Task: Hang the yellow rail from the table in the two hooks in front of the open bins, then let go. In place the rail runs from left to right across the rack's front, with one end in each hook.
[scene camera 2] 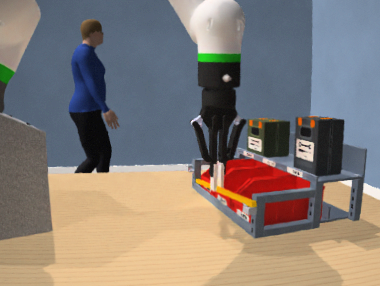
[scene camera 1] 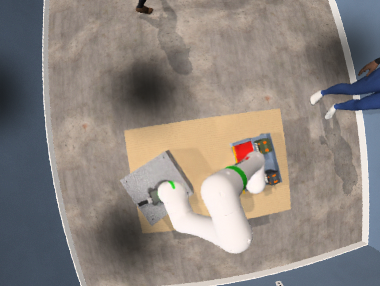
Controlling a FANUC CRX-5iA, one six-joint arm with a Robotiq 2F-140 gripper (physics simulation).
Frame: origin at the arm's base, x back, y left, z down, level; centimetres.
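Seen in the pictures: gripper, fingertip midpoint: (scene camera 2: 216, 189).
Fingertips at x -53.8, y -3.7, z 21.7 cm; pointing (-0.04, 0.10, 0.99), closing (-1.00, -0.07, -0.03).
Note:
A point is followed by its place in that frame.
The yellow rail (scene camera 2: 236, 196) {x -52.5, y -16.8, z 19.6 cm} (scene camera 1: 233, 153) {x -54.2, y 7.0, z 22.7 cm} lies along the front of the grey rack (scene camera 2: 286, 193) {x -60.3, y -22.9, z 18.1 cm} (scene camera 1: 272, 156) {x -80.0, y -3.1, z 14.8 cm}, in front of the red open bins (scene camera 2: 287, 186) (scene camera 1: 244, 151). My gripper (scene camera 2: 217, 181) {x -53.8, y -3.7, z 21.7 cm} points down and is shut on the rail, left of its middle in scene camera 2, with pale pieces at the fingertips. The rail's near end is at the near hook (scene camera 2: 248, 209) {x -51.9, y -23.3, z 20.2 cm}, slightly above it. Its far end shows lower than the far hook (scene camera 2: 191, 168) {x -53.9, y 15.0, z 20.7 cm} and apart from it in scene camera 2. The arm hides my gripper in scene camera 1.
A green case (scene camera 2: 270, 137) {x -71.4, y 2.2, z 10.9 cm} (scene camera 1: 263, 146) {x -71.8, y 7.5, z 6.8 cm} and a dark grey case (scene camera 2: 318, 146) {x -69.5, y -20.2, z 9.8 cm} (scene camera 1: 272, 177) {x -71.3, y -14.6, z 4.1 cm} stand on the rack's raised back shelf. A grey pedestal (scene camera 2: 24, 180) {x -12.0, y -9.7, z 15.3 cm} (scene camera 1: 172, 167) {x -8.5, y 12.9, z 5.5 cm} stands at the left of the table (scene camera 2: 115, 215) {x -30.2, y -1.9, z 26.4 cm} (scene camera 1: 150, 137) {x 4.1, y 38.0, z 26.5 cm}. People stand beyond the table.

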